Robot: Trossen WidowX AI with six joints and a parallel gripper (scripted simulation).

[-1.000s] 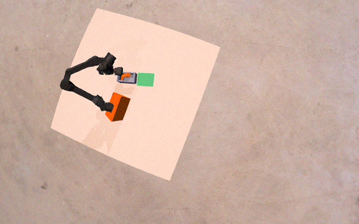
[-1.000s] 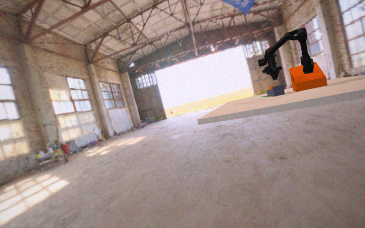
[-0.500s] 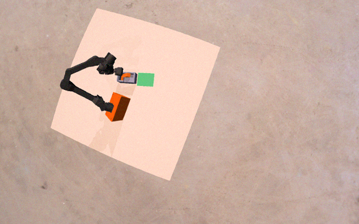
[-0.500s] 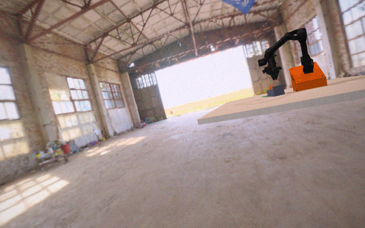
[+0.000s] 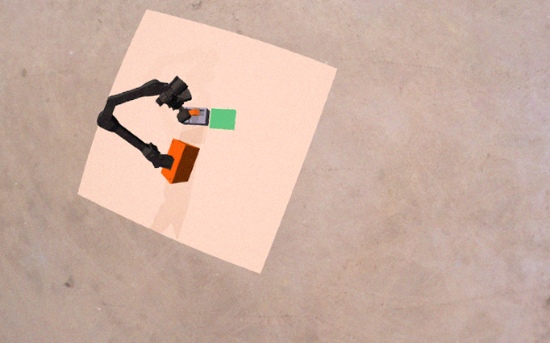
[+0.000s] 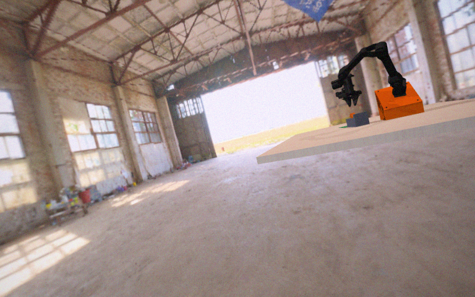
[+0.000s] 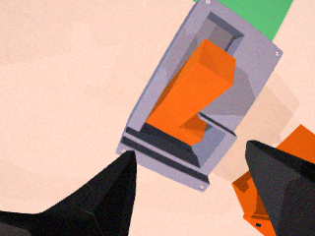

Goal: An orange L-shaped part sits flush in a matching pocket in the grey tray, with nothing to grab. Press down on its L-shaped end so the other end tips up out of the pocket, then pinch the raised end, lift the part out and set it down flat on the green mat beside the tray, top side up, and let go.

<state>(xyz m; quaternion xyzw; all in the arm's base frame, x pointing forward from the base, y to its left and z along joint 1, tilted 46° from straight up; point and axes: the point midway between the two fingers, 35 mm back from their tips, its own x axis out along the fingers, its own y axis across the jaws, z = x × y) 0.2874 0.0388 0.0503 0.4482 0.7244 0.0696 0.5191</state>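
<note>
The orange L-shaped part lies 10 cm below my gripper tip and 2 cm behind it. The rest, counted from my gripper tip: green mat 17 cm to the right, 16 cm below, 5 cm ahead.
</note>
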